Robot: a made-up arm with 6 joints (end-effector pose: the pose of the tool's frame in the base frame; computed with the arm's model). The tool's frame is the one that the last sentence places.
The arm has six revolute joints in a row. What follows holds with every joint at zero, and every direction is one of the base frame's. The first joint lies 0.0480 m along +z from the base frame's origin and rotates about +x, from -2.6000 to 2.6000 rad. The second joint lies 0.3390 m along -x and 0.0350 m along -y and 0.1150 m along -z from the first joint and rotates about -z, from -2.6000 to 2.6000 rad. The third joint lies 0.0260 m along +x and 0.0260 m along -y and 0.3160 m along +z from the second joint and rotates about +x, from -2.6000 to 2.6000 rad. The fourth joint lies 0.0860 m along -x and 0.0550 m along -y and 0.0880 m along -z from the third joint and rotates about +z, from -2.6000 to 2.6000 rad. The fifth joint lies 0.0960 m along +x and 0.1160 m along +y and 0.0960 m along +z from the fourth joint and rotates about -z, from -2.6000 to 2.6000 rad. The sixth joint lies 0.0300 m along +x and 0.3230 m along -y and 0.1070 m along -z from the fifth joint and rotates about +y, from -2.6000 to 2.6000 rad. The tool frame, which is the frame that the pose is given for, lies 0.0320 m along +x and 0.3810 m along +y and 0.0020 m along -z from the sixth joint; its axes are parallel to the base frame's.
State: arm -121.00 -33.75 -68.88 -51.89 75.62 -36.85
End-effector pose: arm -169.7 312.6 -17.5 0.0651 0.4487 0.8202 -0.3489
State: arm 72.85 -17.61 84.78 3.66 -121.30 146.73
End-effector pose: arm -386.1 -202.2 158.7 0.8034 -0.0980 -0.2885 0.5115
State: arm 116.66 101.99 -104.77 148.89 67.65 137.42
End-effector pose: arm -400.8 -394.1 121.5 0.3670 0.3844 -0.4609 -0.7108
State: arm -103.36 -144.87 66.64 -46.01 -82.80 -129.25
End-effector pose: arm -417.5 184.1 39.8 0.9466 0.2427 0.1772 -0.1168
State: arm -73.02 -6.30 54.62 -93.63 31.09 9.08
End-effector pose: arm -268.2 -86.1 133.7 0.4866 -0.0492 -0.0803 -0.8685
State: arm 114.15 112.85 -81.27 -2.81 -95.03 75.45
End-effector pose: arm -462.3 -99.0 43.3 0.0541 -0.2751 -0.5392 -0.7941
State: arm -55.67 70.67 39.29 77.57 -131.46 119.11
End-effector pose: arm -328.1 152.5 15.9 0.0999 0.9527 -0.2629 -0.1151
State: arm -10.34 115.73 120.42 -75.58 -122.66 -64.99
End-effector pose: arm -314.3 -81.4 263.0 0.1182 0.0306 0.9679 0.2196
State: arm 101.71 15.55 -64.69 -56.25 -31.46 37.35
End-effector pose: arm -222.3 -136.7 -210.1 0.8024 0.3333 0.4810 -0.1167
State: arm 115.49 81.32 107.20 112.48 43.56 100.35
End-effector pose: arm -288.6 -340.0 135.8 0.3669 0.9217 -0.1236 0.0247
